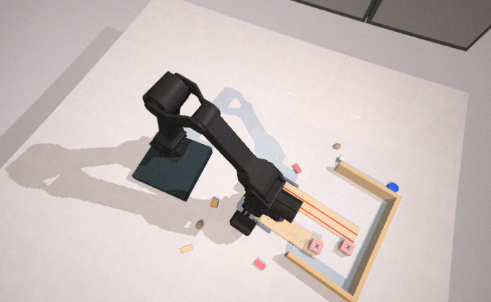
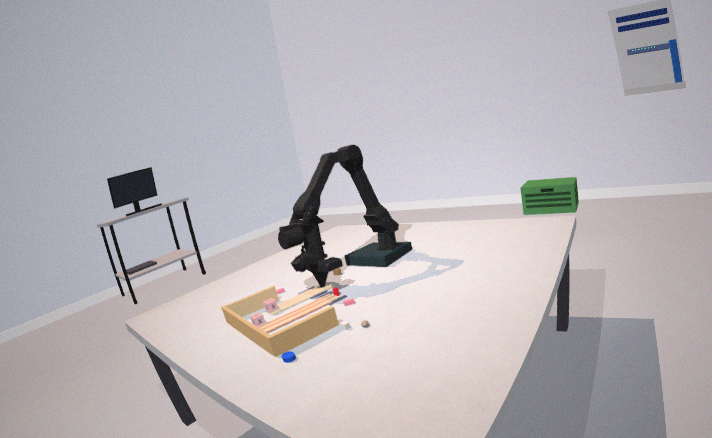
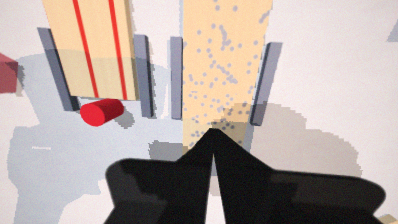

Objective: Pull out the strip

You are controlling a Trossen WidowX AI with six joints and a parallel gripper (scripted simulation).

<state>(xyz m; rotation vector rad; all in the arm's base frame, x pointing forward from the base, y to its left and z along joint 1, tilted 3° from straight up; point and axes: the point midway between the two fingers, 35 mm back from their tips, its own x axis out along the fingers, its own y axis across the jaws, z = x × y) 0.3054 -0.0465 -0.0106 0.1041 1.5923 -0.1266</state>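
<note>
Now: gripper tip 12 cm past the orange cube and 4 cm to the left of it. From my gripper tip the other things lie so: blue disc (35 cm ahead, 24 cm to the left).
</note>
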